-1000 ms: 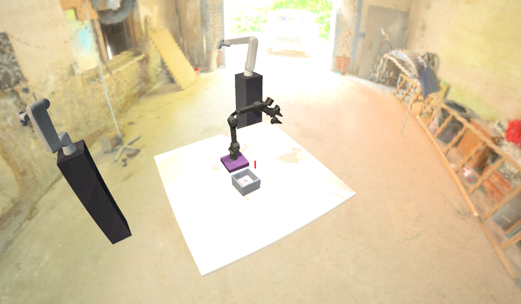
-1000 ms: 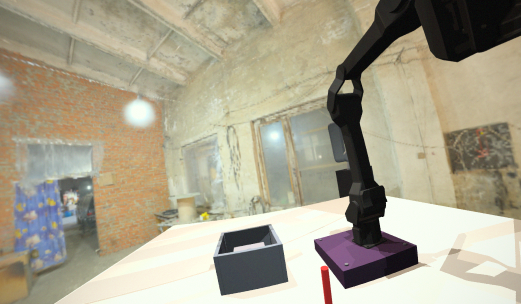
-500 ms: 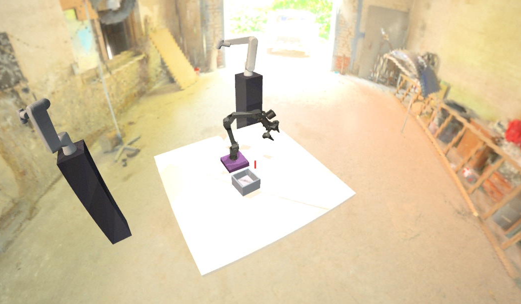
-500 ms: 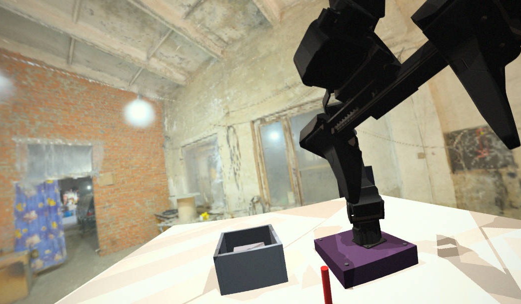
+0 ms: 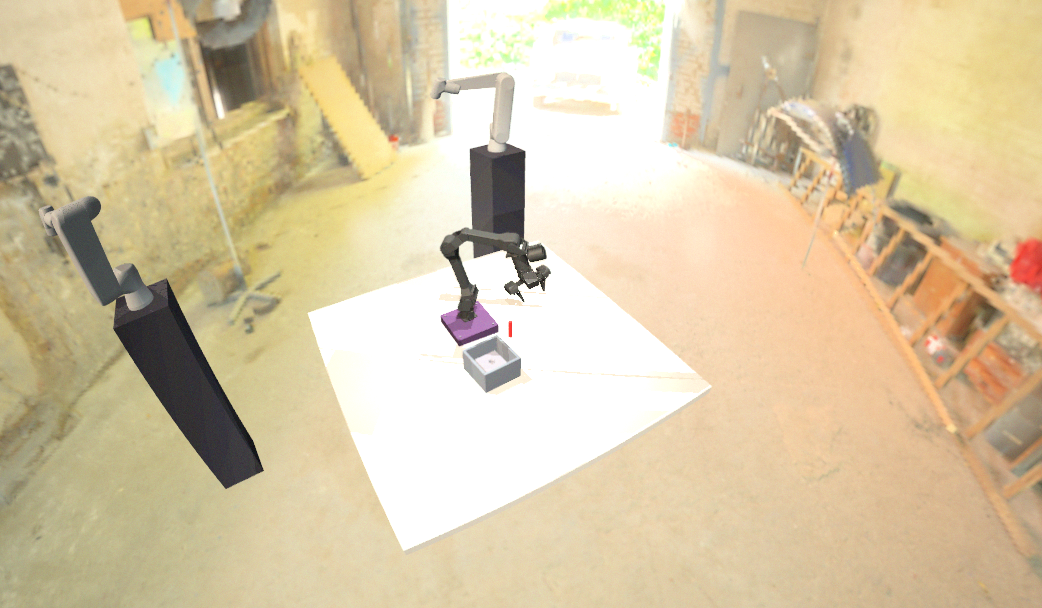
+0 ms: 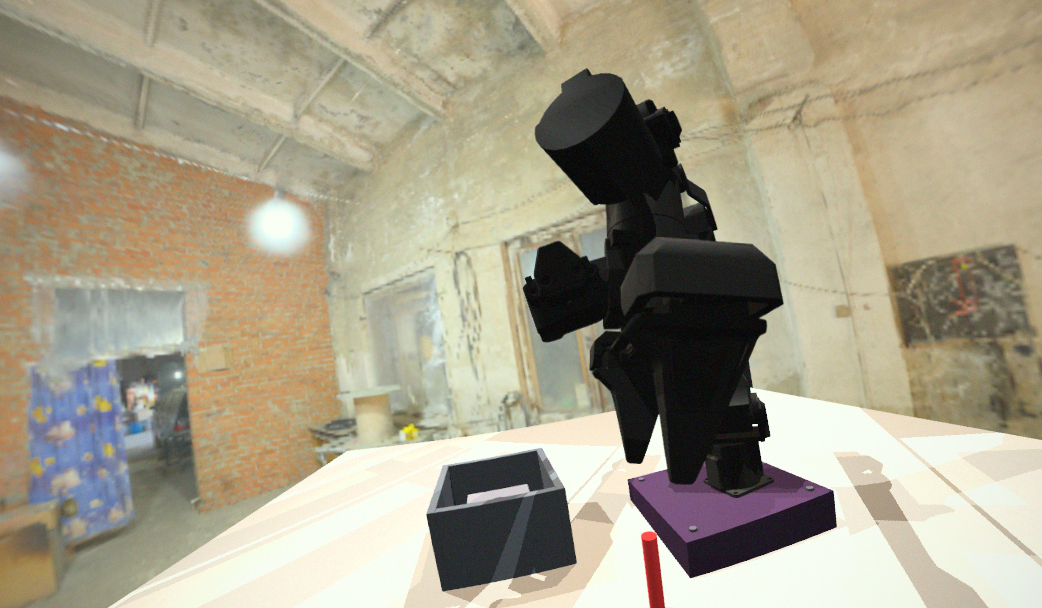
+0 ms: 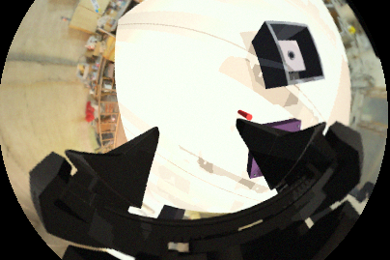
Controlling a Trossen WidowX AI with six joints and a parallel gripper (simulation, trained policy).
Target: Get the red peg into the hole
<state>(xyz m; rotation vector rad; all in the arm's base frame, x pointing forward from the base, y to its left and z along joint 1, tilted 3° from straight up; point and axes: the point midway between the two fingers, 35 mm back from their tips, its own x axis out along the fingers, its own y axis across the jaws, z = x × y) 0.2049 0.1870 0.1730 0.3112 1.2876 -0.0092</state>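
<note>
Right now my gripper tip is 4 cm past the red peg, 9 cm to the left of it and 15 cm above it. Round my gripper tip: pale plate 9 cm ahead, 28 cm to the right, 14 cm below; then grey box 9 cm ahead, 28 cm to the right, 16 cm below.
</note>
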